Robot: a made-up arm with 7 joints. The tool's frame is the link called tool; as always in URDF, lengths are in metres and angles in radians. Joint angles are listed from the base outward. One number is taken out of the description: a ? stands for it. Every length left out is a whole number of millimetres.
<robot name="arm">
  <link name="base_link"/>
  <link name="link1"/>
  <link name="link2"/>
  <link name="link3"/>
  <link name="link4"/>
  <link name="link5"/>
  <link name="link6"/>
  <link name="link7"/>
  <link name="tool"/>
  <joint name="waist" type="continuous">
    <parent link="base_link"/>
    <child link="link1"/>
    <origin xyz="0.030 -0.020 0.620" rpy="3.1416 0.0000 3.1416"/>
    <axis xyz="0 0 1"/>
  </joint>
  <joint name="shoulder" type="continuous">
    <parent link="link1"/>
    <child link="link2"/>
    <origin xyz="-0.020 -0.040 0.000" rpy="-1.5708 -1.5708 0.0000"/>
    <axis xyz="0 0 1"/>
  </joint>
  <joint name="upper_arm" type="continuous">
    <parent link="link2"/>
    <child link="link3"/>
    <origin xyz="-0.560 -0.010 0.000" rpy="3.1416 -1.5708 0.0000"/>
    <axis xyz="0 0 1"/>
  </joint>
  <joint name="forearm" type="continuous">
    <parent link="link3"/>
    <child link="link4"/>
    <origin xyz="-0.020 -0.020 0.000" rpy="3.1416 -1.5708 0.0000"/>
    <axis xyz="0 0 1"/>
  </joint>
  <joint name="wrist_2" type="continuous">
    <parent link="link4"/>
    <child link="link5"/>
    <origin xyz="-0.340 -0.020 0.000" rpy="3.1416 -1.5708 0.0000"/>
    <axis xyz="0 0 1"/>
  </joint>
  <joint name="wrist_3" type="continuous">
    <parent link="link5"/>
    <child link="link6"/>
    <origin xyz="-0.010 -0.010 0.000" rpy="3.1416 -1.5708 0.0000"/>
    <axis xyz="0 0 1"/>
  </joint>
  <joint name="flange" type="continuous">
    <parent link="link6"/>
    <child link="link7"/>
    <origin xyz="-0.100 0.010 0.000" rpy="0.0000 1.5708 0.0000"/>
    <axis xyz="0 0 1"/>
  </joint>
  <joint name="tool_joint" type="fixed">
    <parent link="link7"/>
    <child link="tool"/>
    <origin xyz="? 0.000 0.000" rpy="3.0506 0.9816 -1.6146"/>
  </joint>
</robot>
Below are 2 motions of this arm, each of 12 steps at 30 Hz.
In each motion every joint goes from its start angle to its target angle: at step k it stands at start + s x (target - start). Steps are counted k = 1, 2, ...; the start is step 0. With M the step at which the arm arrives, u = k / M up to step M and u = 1 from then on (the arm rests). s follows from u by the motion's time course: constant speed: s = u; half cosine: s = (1 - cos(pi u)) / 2; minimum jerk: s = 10 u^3 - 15 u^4 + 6 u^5.
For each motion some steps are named. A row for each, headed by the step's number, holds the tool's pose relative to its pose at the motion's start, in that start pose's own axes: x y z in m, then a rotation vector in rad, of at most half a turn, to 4 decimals.
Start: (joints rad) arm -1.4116 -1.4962 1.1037 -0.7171 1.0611 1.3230 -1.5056
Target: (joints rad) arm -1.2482 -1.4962 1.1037 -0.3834 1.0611 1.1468 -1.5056
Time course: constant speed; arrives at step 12
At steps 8, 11, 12:
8: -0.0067 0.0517 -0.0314 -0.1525 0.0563 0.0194
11: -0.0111 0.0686 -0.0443 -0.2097 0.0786 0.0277
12: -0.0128 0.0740 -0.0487 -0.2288 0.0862 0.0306

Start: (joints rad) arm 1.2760 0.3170 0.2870 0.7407 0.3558 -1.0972 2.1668
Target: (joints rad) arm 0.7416 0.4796 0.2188 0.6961 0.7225 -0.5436 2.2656
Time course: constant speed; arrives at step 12
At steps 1, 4, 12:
1: -0.0103 -0.0123 0.0254 0.0141 -0.0436 0.0239
4: -0.0405 -0.0602 0.0987 0.0567 -0.1769 0.0772
12: -0.1091 -0.2579 0.2517 0.1593 -0.5235 0.0864

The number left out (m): 0.030
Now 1 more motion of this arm.
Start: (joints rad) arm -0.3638 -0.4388 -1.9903 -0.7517 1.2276 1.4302 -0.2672
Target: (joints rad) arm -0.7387 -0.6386 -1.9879 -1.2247 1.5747 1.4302 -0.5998
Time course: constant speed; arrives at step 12
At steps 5, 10, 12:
5: -0.0647 -0.0670 -0.0191 0.3043 -0.0477 0.2058
10: -0.1064 -0.1506 -0.0457 0.6343 -0.0432 0.4029
12: -0.1160 -0.1863 -0.0590 0.7722 -0.0264 0.4761

